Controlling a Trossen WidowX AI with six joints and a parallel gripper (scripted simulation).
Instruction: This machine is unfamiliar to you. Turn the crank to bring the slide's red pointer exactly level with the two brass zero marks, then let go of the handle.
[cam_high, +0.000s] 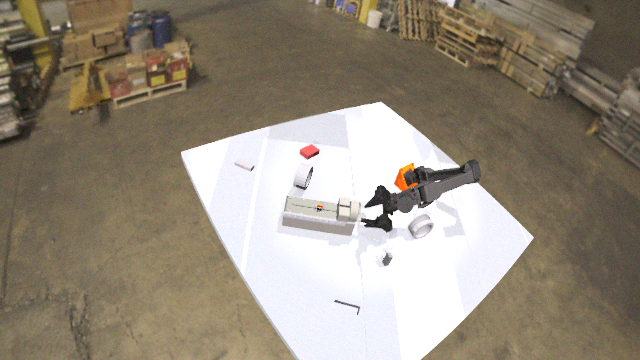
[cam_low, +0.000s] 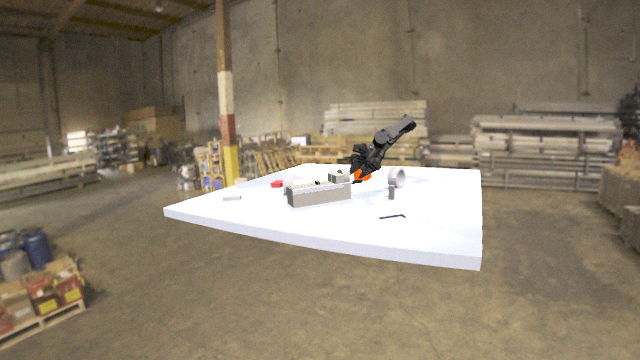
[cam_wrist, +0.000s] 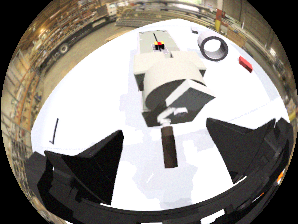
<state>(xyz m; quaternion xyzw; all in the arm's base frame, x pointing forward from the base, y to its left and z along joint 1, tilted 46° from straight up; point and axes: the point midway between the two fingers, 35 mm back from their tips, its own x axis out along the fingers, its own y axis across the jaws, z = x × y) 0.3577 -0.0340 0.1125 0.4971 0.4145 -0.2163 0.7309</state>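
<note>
Right now the dark crank handle is 10 mm behind my gripper tip, 10 mm to the left of it and 20 mm below it. Round my gripper tip: hex key: 260 mm ahead, 220 mm to the left, 90 mm below; red pointer: 100 mm ahead, 130 mm to the right, 10 mm below; small clip: 30 mm ahead, 160 mm to the left, 60 mm below.
</note>
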